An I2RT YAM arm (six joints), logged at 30 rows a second.
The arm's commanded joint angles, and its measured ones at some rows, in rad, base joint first. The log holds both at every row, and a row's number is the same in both.
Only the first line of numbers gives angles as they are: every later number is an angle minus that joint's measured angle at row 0.
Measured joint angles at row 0:
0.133, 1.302, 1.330, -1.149, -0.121, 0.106
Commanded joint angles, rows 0 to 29:
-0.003, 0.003, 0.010, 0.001, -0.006, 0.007
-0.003, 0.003, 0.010, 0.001, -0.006, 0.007
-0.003, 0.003, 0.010, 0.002, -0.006, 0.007
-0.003, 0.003, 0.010, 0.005, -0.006, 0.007
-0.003, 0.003, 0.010, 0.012, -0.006, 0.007
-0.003, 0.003, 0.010, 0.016, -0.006, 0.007
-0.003, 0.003, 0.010, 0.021, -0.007, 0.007
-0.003, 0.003, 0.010, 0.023, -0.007, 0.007
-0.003, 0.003, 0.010, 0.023, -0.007, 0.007
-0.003, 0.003, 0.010, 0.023, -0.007, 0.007
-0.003, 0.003, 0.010, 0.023, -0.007, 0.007
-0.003, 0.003, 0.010, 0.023, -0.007, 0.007
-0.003, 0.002, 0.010, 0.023, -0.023, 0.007
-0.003, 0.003, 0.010, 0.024, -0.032, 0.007
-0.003, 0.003, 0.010, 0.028, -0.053, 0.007
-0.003, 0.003, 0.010, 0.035, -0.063, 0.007
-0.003, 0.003, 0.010, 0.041, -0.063, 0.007
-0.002, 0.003, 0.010, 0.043, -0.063, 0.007
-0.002, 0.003, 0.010, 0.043, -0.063, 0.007
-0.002, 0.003, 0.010, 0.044, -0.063, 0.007
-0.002, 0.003, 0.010, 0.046, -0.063, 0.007
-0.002, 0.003, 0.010, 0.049, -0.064, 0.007
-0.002, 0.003, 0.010, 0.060, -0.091, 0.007
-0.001, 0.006, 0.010, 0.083, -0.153, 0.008
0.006, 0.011, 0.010, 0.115, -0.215, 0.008
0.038, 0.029, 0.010, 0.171, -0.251, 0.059
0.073, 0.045, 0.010, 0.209, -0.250, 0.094
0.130, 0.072, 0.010, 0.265, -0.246, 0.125
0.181, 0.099, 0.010, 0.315, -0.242, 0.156
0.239, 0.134, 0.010, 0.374, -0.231, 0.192
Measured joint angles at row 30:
0.134, 0.075, 0.000, 0.307, -0.208, 0.096
